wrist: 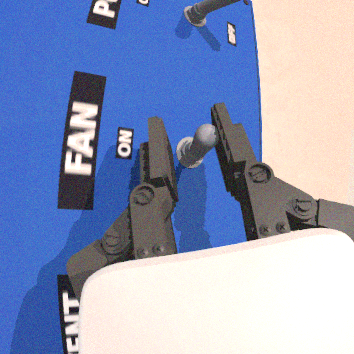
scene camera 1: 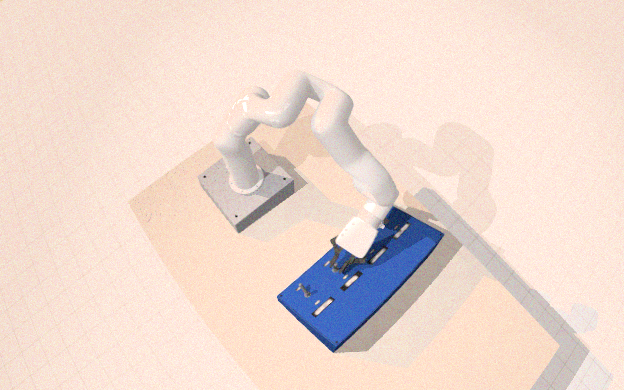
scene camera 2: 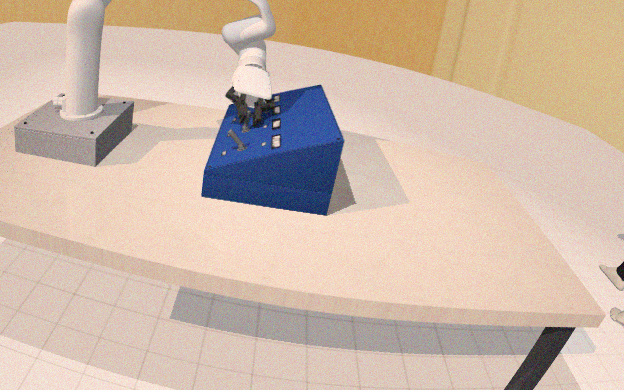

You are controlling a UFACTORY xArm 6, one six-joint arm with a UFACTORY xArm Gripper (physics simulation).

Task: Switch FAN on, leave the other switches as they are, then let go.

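Frame: origin at the arm's base, x up, y right, z ahead, level; centimetres.
Seen in the pictures: gripper, between the fingertips: (wrist: 188,127) (scene camera 1: 334,269) (scene camera 2: 249,121); arm's base, origin of its link: (scene camera 1: 246,179) (scene camera 2: 81,112).
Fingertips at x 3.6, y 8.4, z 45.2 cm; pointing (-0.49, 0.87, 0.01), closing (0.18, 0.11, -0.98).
Pixels of each thing's middle, then the offset from my fingertips to it. Level surfaces: height alone.
- blue switch panel, middle of its body: (wrist: 96,226) (scene camera 2: 273,137) (scene camera 1: 363,274) dz +7.3, dx -5.5, dy -6.0 cm
- FAN lever, middle of its body: (wrist: 201,144) (scene camera 2: 246,120) dz -0.7, dx -0.1, dy -1.0 cm
- FAN label, middle of its body: (wrist: 80,137) (scene camera 2: 276,123) (scene camera 1: 351,280) dz +6.2, dx +0.0, dy -0.1 cm
- VENT label, middle of its body: (wrist: 77,334) (scene camera 1: 377,255) dz +7.8, dx +0.0, dy -12.0 cm
- table, height of its surface: dx -11.6 cm
The blue switch panel (scene camera 1: 370,305) (scene camera 2: 280,175) (wrist: 30,75) stands on the table. The FAN lever (wrist: 202,140) (scene camera 2: 245,128) is grey and stands between my fingers, near upright, its tip leaning slightly away from the ON label (wrist: 125,143). My gripper (scene camera 1: 340,270) (scene camera 2: 250,125) (wrist: 188,127) is shut on the lever; the right finger meets its tip, while a gap shows beside the left finger in the wrist view. The FAN label (wrist: 82,140) is readable; its OFF label is hidden. The neighbouring PU... lever (scene camera 1: 303,290) (scene camera 2: 236,140) (wrist: 215,6) leans toward OFF.
The VENT label (wrist: 71,320) is partly hidden by the white gripper body. White indicator windows (scene camera 1: 323,307) (scene camera 2: 276,141) line the panel. The grey robot base (scene camera 1: 265,205) (scene camera 2: 55,145) stands on the table (scene camera 1: 200,260) (scene camera 2: 150,220) near the panel.
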